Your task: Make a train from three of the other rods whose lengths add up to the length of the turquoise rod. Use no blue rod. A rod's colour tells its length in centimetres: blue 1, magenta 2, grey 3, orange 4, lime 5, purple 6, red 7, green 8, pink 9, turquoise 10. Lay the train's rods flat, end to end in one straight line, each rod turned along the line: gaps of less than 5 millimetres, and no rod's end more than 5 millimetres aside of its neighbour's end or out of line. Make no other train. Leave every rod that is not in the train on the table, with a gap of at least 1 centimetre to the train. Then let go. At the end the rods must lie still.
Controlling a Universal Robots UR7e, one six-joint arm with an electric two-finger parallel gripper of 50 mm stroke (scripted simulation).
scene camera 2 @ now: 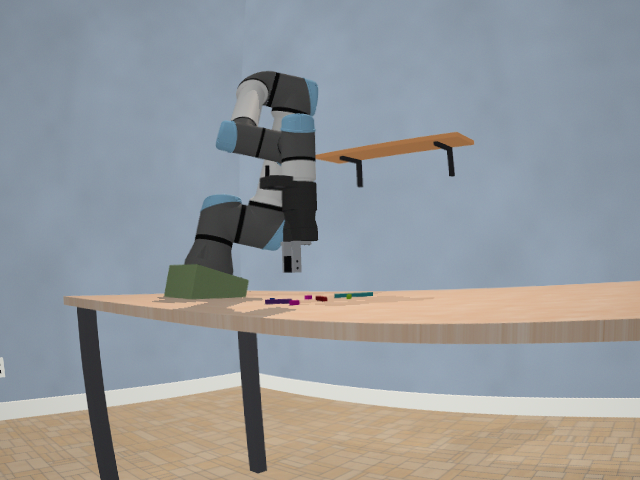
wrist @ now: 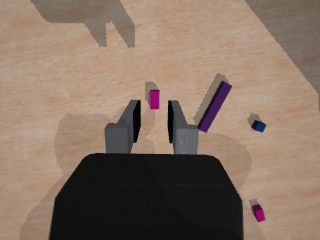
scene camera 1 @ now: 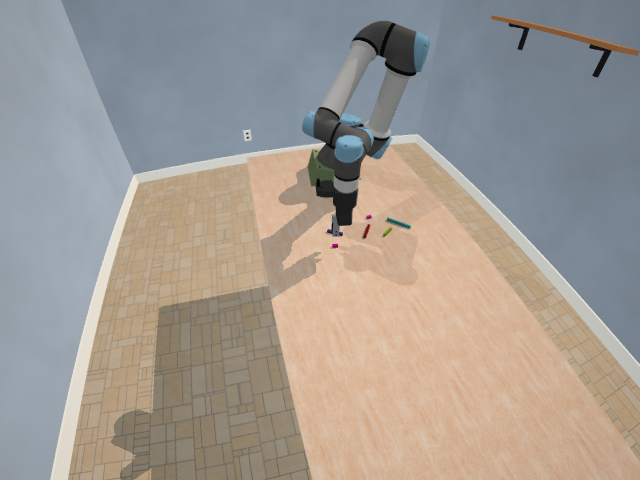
Labels:
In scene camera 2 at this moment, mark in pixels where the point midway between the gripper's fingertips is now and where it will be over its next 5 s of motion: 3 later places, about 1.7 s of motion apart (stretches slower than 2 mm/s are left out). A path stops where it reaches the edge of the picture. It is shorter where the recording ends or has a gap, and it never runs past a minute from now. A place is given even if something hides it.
My gripper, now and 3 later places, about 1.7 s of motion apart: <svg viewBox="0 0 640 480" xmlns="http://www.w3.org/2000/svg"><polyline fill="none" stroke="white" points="292,272 292,294 292,297 301,255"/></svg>

